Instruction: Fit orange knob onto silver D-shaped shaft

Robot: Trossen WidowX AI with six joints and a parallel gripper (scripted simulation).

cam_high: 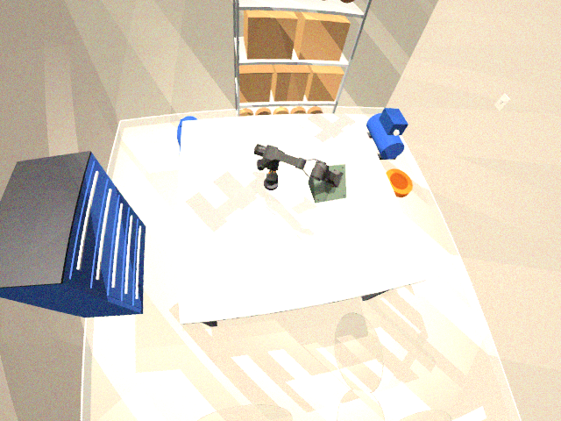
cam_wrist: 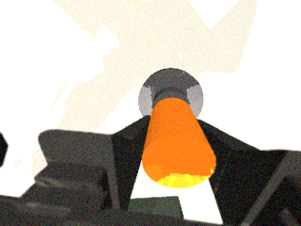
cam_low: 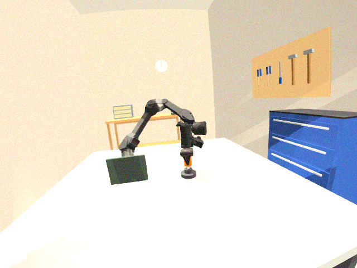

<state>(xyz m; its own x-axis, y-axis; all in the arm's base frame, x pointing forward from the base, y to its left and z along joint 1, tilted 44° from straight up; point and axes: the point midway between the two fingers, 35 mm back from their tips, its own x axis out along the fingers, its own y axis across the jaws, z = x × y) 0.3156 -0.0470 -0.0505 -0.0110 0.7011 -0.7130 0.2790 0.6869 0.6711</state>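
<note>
My gripper tip is now 30 mm below the orange knob. Also, from my gripper tip: round grey pedestal: 40 mm below.
</note>
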